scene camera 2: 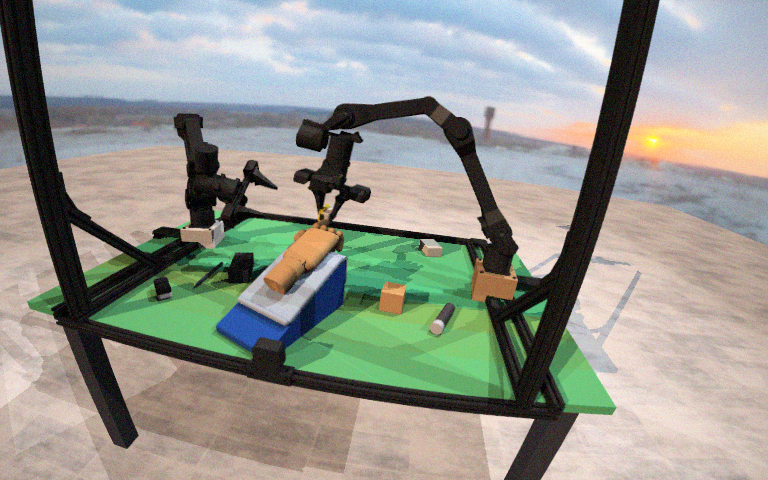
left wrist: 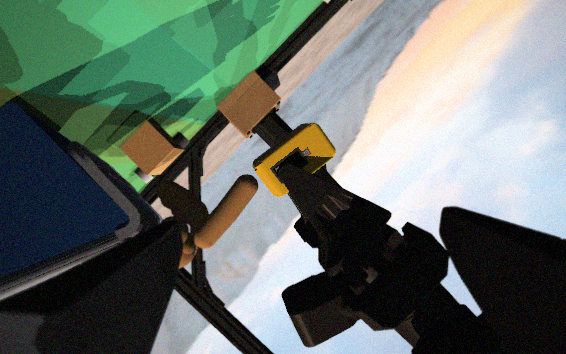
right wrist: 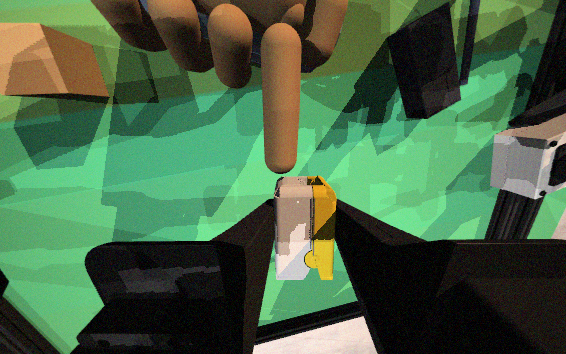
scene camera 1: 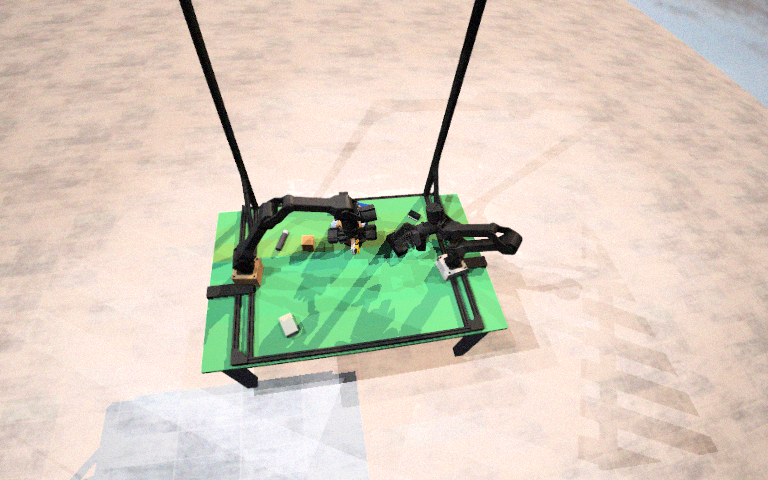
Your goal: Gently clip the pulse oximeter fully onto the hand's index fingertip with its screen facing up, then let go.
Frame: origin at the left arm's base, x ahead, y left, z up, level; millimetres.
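Seen in the pictures: left gripper, fingertip midpoint: (scene camera 2: 271, 201) (left wrist: 311, 227) (right wrist: 560, 181) (scene camera 1: 392, 240); right gripper, fingertip midpoint: (scene camera 2: 325, 216) (left wrist: 277, 164) (right wrist: 302, 205) (scene camera 1: 355, 245); left arm's base at its link origin: (scene camera 2: 202, 224) (scene camera 1: 452, 262); right arm's base at its link origin: (scene camera 2: 496, 268) (left wrist: 263, 120) (scene camera 1: 245, 267).
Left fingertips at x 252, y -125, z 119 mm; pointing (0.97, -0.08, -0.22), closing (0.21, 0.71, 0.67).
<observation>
Offsets run from my left fingertips to a thing's top centre. "pt": to the spot under its first point.
The pulse oximeter @[150 mm ahead, 28 mm right, 6 mm up] (scene camera 1: 355, 247) (scene camera 2: 324, 214) (left wrist: 320, 140) (right wrist: 292, 220) has a white half and a yellow half, side by side in the right wrist view; its screen is not visible. My right gripper (scene camera 1: 353, 240) (scene camera 2: 326, 212) (right wrist: 302, 205) is shut on it. Its near end is close to the tip of the outstretched index finger (left wrist: 227, 212) (right wrist: 281, 100), apart from it; the finger lines up nearer the white half. The tan hand @[pt 127 mm ahead, 206 mm right, 36 mm down] (scene camera 2: 311, 247) rests on a sloped support. My left gripper (scene camera 1: 393, 240) (scene camera 2: 263, 198) is open and empty, off to the side of the hand.
The blue wedge (scene camera 2: 317, 310) (left wrist: 55, 200) carries a grey pad. An orange cube @[313 mm ahead, 199 mm right, 128 mm down] (scene camera 1: 307, 242) (scene camera 2: 392, 297) and a dark cylinder @[419 mm ahead, 259 mm right, 151 mm down] (scene camera 1: 282, 240) (scene camera 2: 443, 318) lie beside it. A black block @[69 mm back, 68 mm right, 143 mm down] (scene camera 2: 240, 267) and a pen @[149 mm back, 95 mm right, 169 mm down] (scene camera 2: 208, 274) lie opposite. A white block @[484 mm ahead, 141 mm left, 148 mm down] (scene camera 1: 288, 324) lies farther off.
</observation>
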